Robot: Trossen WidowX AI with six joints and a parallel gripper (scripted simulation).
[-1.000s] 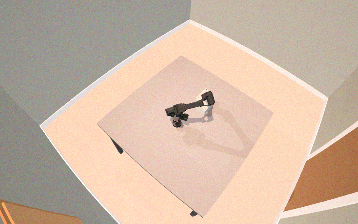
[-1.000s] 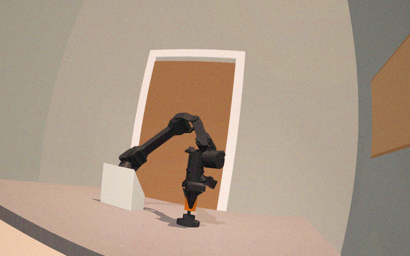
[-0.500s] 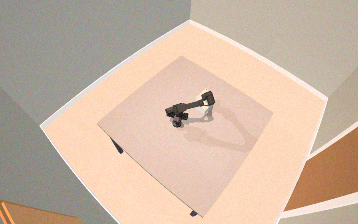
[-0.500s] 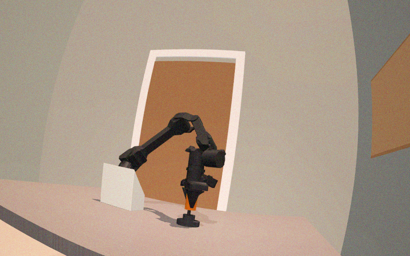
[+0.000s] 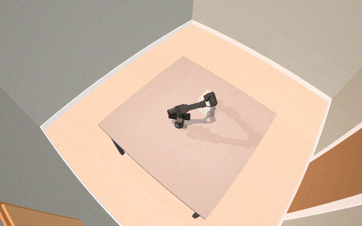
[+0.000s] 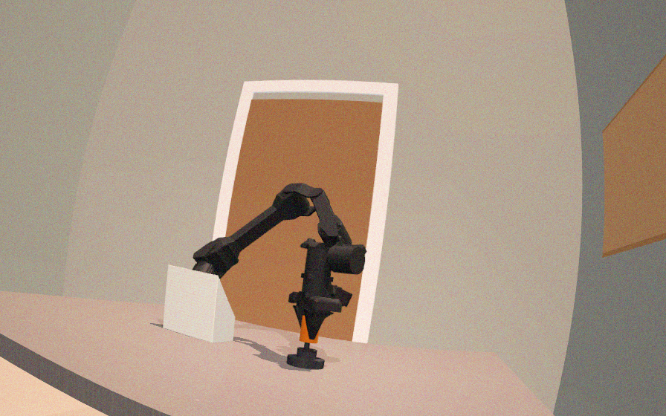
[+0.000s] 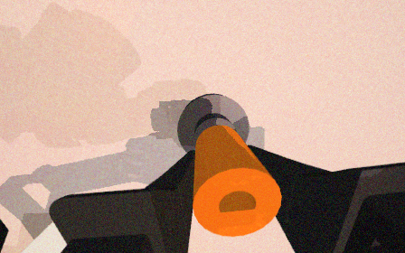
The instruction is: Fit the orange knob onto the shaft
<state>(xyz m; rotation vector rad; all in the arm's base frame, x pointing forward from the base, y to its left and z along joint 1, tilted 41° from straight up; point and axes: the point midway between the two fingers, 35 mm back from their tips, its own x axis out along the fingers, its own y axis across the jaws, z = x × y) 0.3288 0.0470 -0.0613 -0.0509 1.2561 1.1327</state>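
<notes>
Right now my gripper tip is 20 mm below the orange knob. From my gripper tip the other things lie so: pedestal 40 mm below.
</notes>
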